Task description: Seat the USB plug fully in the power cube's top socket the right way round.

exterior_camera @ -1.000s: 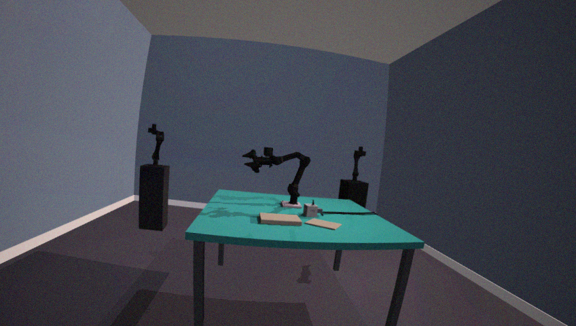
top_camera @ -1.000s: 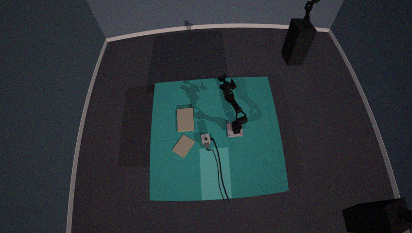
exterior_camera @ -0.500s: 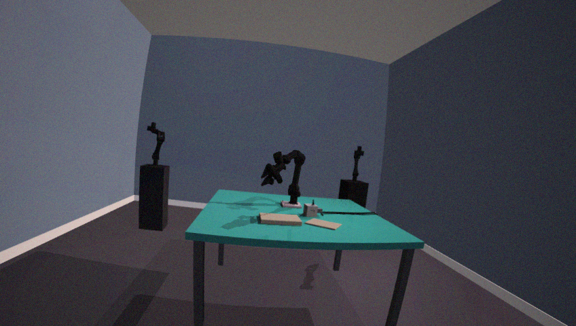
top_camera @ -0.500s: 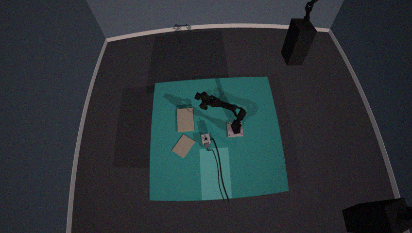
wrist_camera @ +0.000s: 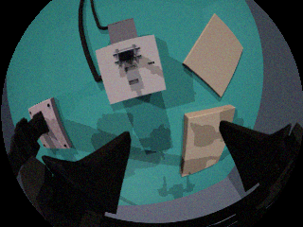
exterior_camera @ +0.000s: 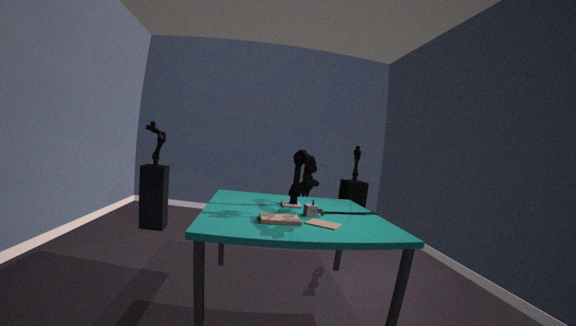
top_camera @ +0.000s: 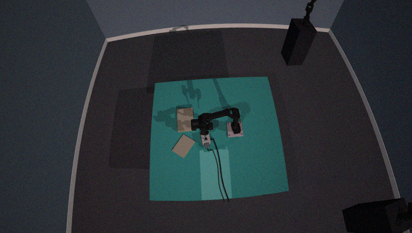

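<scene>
Right now the dark USB plug is 8 cm to the left of my gripper tip, 4 cm below it and 3 cm behind it. Round my gripper tip: thick tan board (19 cm to the right, 14 cm ahead, 12 cm below); thin tan board (19 cm ahead, 13 cm below, 8 cm to the left).
</scene>
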